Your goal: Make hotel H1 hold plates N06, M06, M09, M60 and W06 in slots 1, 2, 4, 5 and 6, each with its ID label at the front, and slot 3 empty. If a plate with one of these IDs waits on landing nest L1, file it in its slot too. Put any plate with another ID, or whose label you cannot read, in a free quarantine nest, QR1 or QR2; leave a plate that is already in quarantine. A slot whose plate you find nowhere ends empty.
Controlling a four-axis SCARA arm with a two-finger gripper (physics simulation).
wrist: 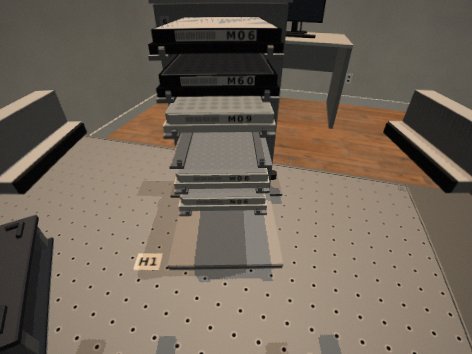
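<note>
Hotel H1 (pixel 268 252) stands ahead with labels facing me. From the bottom, its levels hold light plate N06 (pixel 223 202), light plate W06 (pixel 223 178), an empty shelf (pixel 220 150), light grey plate M09 (pixel 220 118), black plate M60 (pixel 217 81) and, at the top, black-sided plate M06 (pixel 215 35) with a pale top. The lower two labels are small but legible. My gripper (pixel 235 108) is open and empty, its fingers wide apart at the left and right edges, nearer to the camera than the hotel. L1, QR1 and QR2 do not show.
A dark nest block (pixel 35 280) stands at the lower left; its label does not show. The H1 tag (pixel 148 261) lies left of the hotel's base on the perforated table (pixel 350 280). A desk (pixel 320 42) with a monitor (pixel 307 10) stands behind, beyond the table edge.
</note>
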